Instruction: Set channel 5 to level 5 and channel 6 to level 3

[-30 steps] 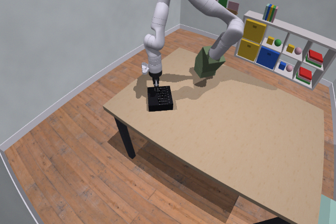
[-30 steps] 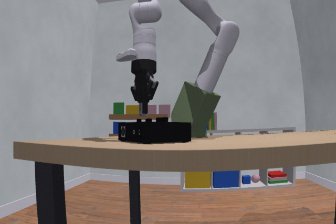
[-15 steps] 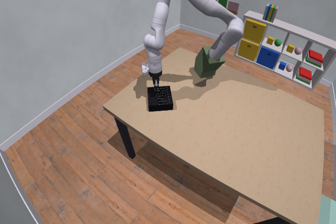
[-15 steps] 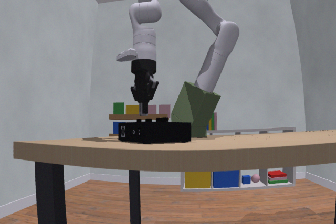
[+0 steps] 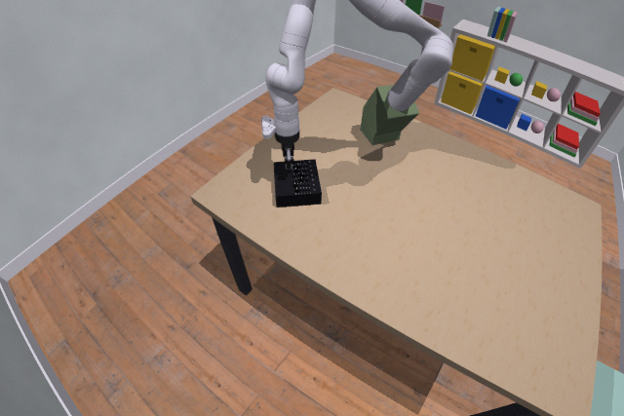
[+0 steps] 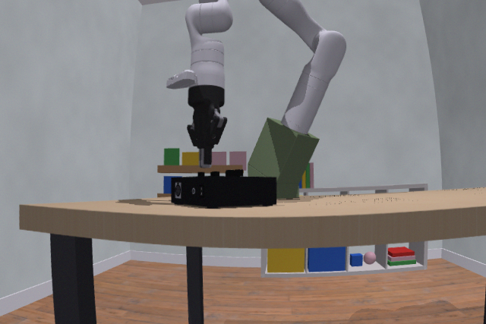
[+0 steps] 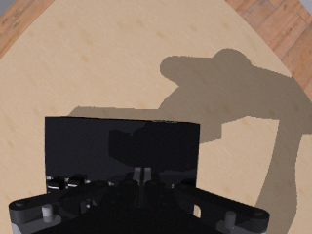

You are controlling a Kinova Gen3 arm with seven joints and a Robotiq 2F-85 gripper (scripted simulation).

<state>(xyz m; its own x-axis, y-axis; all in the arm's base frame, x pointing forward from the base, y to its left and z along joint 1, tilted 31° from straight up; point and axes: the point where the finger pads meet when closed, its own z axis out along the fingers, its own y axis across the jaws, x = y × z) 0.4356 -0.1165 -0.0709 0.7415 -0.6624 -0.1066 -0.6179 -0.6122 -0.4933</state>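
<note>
Right now my hand is 3 cm above the channel 5 fader, 2 cm to the right of it and 2 cm past it. From my hand the other things lie so: channel 6 fader: 4 cm behind, 3 cm below.
</note>
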